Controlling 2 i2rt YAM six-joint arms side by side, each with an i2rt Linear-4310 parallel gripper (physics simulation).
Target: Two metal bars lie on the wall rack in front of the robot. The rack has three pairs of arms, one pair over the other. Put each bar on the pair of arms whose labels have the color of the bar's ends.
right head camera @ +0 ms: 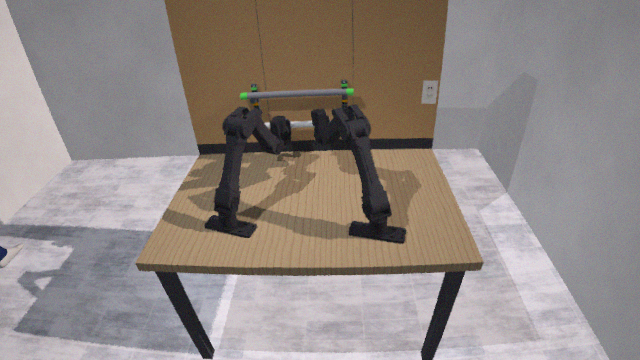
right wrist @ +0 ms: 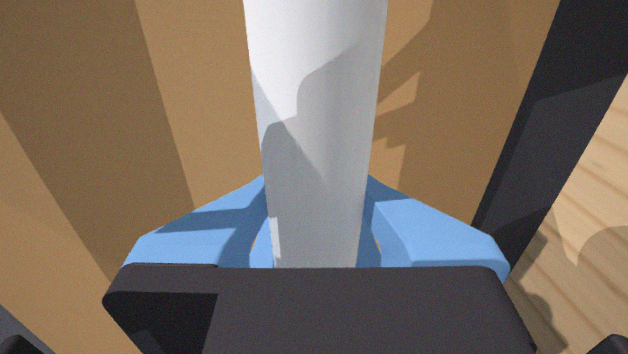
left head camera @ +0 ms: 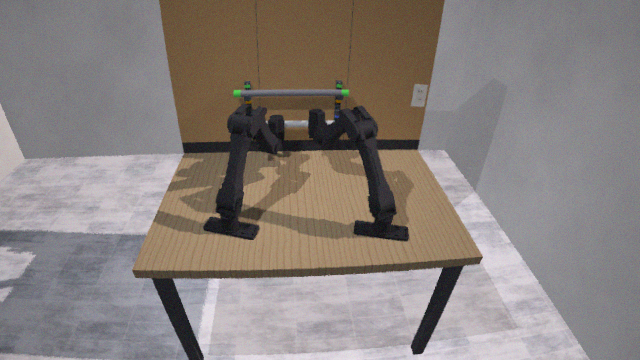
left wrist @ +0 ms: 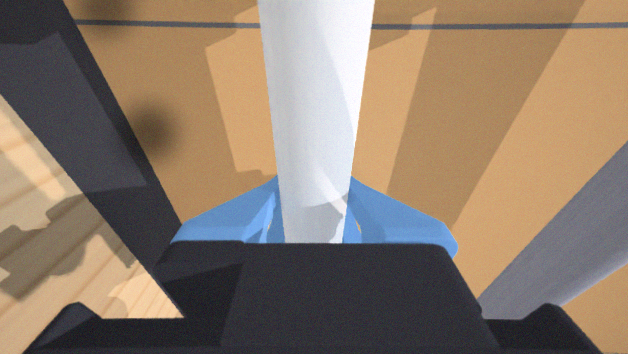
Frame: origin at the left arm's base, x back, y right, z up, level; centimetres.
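Where they show: left arm's base at its link origin: (right head camera: 230, 227) (left head camera: 231, 228); right arm's base at its link origin: (right head camera: 377, 232) (left head camera: 381, 231).
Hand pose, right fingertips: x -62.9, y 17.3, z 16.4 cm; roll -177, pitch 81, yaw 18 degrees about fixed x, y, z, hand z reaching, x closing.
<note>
Things, the pixels of their top centre, and the offset from my right fingertips. "spot": a spot on its surface instead. Level surfaces: height alone.
- grey bar with green ends, top centre: (left wrist: 555, 285) (left head camera: 291, 89) (right head camera: 296, 90) dx +6.0, dy -9.8, dz +17.1 cm
- wall rack at its top centre: (right head camera: 344, 82) (left head camera: 339, 82) dx -0.4, dy +10.7, dz +20.1 cm
- white bar at its top centre: (left wrist: 335, 291) (left head camera: 292, 120) (right head camera: 299, 121) dx +6.5, dy -9.4, dz +2.1 cm
- brown wall panel at a spot on its surface: (left head camera: 305, 45) (right head camera: 307, 46) spot: dx +0.4, dy -5.1, dz +35.8 cm
- dark strip at a spot on its surface: (right head camera: 405, 143) spot: dx -12.3, dy +38.7, dz -13.2 cm
- wooden table at its surface level: dz -16.3 cm
A grey bar with green ends (left head camera: 292, 93) (right head camera: 300, 93) lies across the top pair of arms, beside the green labels of the wall rack (left head camera: 338, 109) (right head camera: 344, 104). Orange labels show below, and a blue one lower on the right in the left head view. A white bar (left head camera: 297, 123) (right head camera: 302, 124) (left wrist: 315, 100) (right wrist: 320, 75) is roughly level, low in front of the rack; its end colors are hidden. My left gripper (left head camera: 276, 127) (right head camera: 281, 129) (left wrist: 313, 177) and right gripper (left head camera: 316, 124) (right head camera: 320, 125) (right wrist: 317, 225) are both shut on it. Whether it touches the lowest arms is hidden.
The brown wall panel (left head camera: 305, 45) (right head camera: 310, 45) stands behind the rack, with a dark strip (left head camera: 400, 144) (right head camera: 405, 143) along its foot. The wooden table (left head camera: 310, 250) (right head camera: 310, 250) carries both arm bases. The grey bar also passes at the lower right in the left wrist view (left wrist: 560, 255).
</note>
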